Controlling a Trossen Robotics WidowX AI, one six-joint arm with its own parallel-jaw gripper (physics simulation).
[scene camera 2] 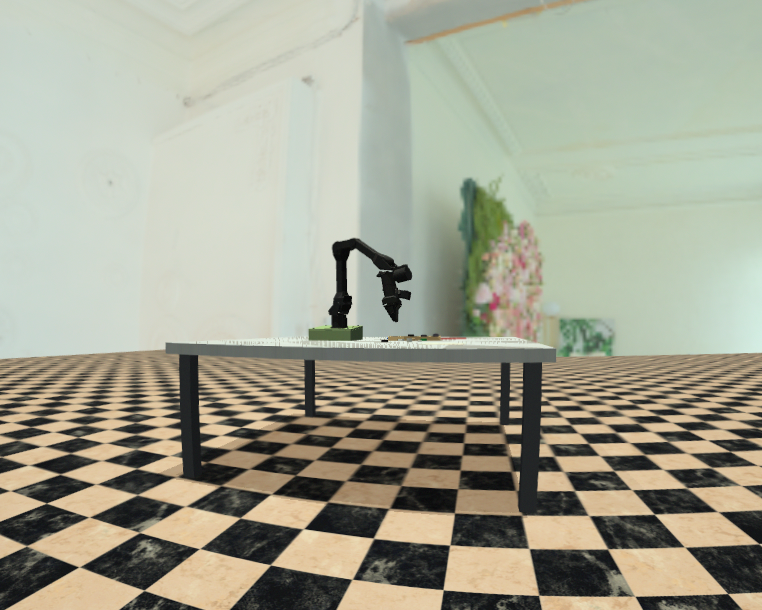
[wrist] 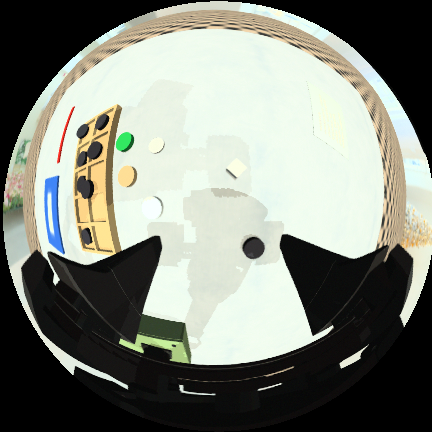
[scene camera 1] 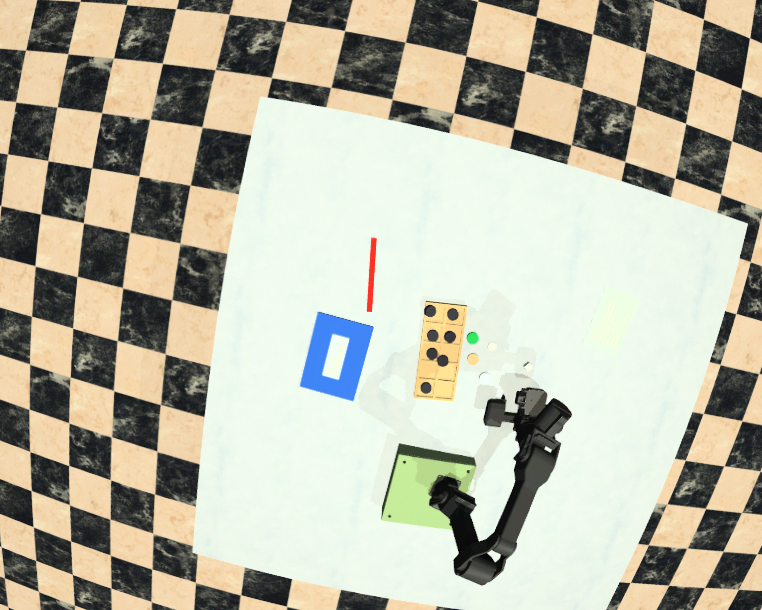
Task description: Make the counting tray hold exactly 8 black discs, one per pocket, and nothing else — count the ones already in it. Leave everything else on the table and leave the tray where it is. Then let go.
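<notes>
The tan counting tray (scene camera 1: pixel 449 389) (scene camera 2: pixel 406 338) (wrist: pixel 115 200) has two columns of pockets. Black discs fill both pockets of its two far rows. In the middle row one black disc (scene camera 1: pixel 432 353) lies in the left pocket and another (scene camera 1: pixel 442 360) (wrist: pixel 86 188) overlaps it near the divider. The fourth row is empty. The nearest row holds one black disc (scene camera 1: pixel 425 387) (wrist: pixel 86 235) at left. A loose black disc (wrist: pixel 253 248) lies on the table, hidden by the arm in scene camera 1. My gripper (scene camera 2: pixel 395 319) (wrist: pixel 221 241) is wide open and empty above the table, right of the tray.
Right of the tray lie a green disc (scene camera 1: pixel 472 337) (wrist: pixel 125 142), a tan disc (scene camera 1: pixel 472 358) (wrist: pixel 127 176), a small cream disc (scene camera 1: pixel 491 346) (wrist: pixel 156 145), a white disc (wrist: pixel 152 207) and a cream block (wrist: pixel 236 168). A blue frame (scene camera 1: pixel 310 359) and red strip (scene camera 1: pixel 371 274) lie left.
</notes>
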